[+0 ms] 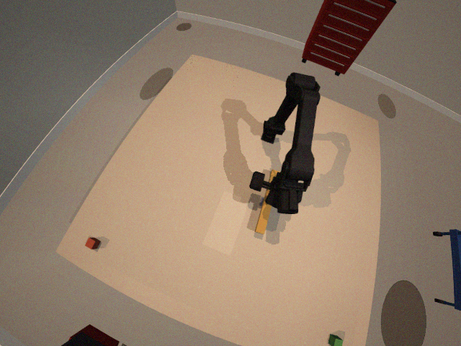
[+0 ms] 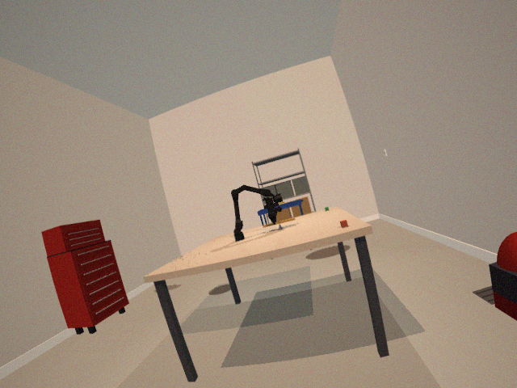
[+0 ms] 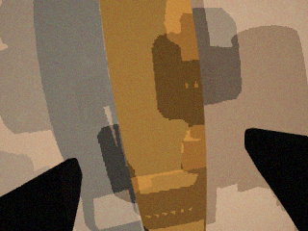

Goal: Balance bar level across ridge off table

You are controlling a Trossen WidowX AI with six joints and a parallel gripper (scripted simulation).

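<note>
Now: the long yellow bar 3 cm ahead of my gripper tip. The rest, counted from my gripper tip: red cube: 57 cm to the right, 45 cm ahead, 3 cm below; then green cube: 45 cm ahead, 43 cm to the left, 3 cm below.
</note>
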